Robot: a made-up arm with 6 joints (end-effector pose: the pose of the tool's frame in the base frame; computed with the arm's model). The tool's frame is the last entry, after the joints.
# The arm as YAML. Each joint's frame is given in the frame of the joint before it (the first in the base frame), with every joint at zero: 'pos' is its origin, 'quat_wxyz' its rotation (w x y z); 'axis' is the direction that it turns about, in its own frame. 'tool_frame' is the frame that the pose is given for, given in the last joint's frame.
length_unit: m
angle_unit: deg
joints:
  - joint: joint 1
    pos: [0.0, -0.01, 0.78]
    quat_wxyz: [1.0, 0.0, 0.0, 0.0]
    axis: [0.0, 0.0, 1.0]
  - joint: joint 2
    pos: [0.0, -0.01, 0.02]
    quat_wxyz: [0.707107, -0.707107, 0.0, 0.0]
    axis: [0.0, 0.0, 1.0]
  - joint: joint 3
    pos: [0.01, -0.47, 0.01]
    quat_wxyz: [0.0, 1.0, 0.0, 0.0]
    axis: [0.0, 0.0, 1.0]
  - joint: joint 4
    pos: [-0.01, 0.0, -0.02]
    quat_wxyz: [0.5, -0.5, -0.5, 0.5]
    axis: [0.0, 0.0, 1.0]
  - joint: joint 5
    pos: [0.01, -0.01, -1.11]
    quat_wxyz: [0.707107, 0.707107, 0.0, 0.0]
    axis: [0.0, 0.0, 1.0]
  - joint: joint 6
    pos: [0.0, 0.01, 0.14]
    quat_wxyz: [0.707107, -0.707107, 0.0, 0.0]
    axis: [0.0, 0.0, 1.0]
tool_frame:
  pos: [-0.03, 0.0, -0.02]
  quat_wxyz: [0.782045, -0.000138, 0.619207, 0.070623]
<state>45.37 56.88 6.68 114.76 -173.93 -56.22</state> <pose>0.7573 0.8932 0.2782 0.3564 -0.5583 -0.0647 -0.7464</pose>
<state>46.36 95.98 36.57 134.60 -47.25 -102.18</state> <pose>0.6810 0.8630 -0.1744 0.8305 -0.4855 0.0074 0.2731</pose>
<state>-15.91 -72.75 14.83 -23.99 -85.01 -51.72</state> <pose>-0.3601 -0.0060 2.0281 0.9043 0.4044 -0.1194 0.0665</pose>
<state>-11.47 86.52 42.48 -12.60 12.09 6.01</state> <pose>1.1875 -0.3792 0.0067 0.9835 0.0238 0.1609 -0.0793</pose>
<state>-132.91 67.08 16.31 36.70 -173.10 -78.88</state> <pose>-0.8604 -0.8357 0.1829 0.6888 -0.3708 -0.5916 0.1951</pose>
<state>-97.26 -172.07 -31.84 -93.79 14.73 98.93</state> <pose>0.1173 0.7930 1.1836 0.0711 -0.7002 -0.6569 -0.2704</pose>
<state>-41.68 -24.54 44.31 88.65 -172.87 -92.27</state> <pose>0.0875 -0.0548 2.2918 0.2094 -0.4193 0.1958 0.8614</pose>
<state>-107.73 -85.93 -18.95 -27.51 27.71 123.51</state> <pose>-0.1457 0.0229 1.8354 0.1524 0.6752 -0.2293 0.6843</pose>
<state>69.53 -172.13 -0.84 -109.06 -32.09 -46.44</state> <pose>-0.4685 -1.0534 0.6177 0.3968 -0.1594 0.2015 -0.8812</pose>
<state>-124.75 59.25 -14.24 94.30 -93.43 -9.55</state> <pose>-0.4586 -0.7283 0.0470 0.0339 0.2821 0.9394 -0.1919</pose>
